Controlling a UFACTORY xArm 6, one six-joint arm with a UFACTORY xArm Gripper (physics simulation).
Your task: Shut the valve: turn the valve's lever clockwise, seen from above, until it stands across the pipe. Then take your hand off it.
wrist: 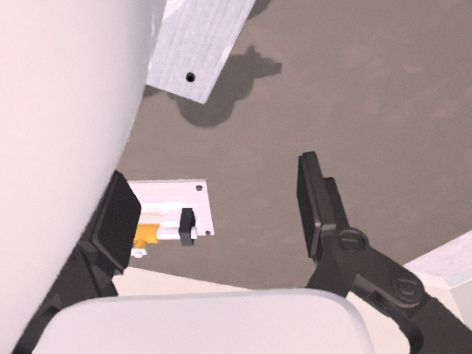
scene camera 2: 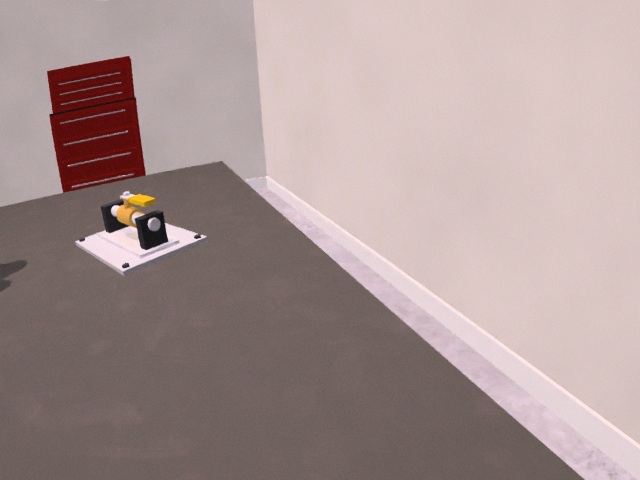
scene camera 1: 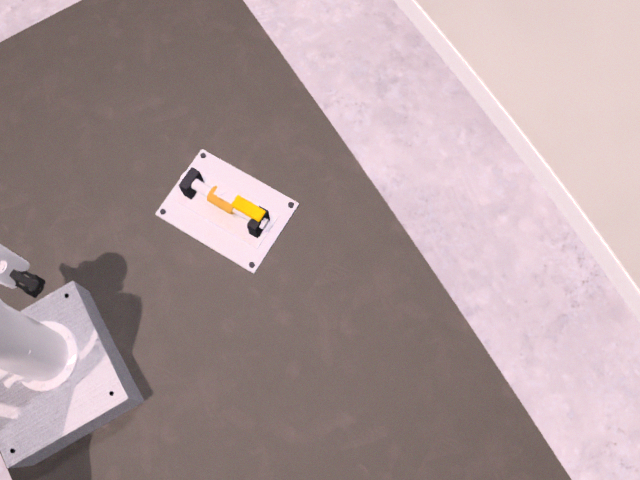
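Observation:
The valve's orange body (scene camera 1: 220,201) (scene camera 2: 126,215) (wrist: 148,233) sits on a white pipe (scene camera 1: 197,185) (wrist: 169,232) between two black supports on a white base plate (scene camera 1: 206,232) (scene camera 2: 103,250) (wrist: 167,188). Its yellow lever (scene camera 1: 249,208) (scene camera 2: 142,199) lies along the pipe, over the end nearer the second scene camera. In the wrist view the yellow lever does not show; one finger covers that side. My gripper (scene camera 1: 32,284) (wrist: 212,180) is open and empty, well away from the valve, near the robot's base at the left of the first scene view. The gripper does not show in the second scene view.
The robot's metal mounting block (scene camera 1: 93,403) (wrist: 192,50) stands at the lower left of the first scene view. The dark table top (scene camera 1: 361,361) (scene camera 2: 258,361) carries the plate. A red drawer cabinet (scene camera 2: 98,135) stands behind it, and a pale wall (scene camera 2: 439,155) runs along the right.

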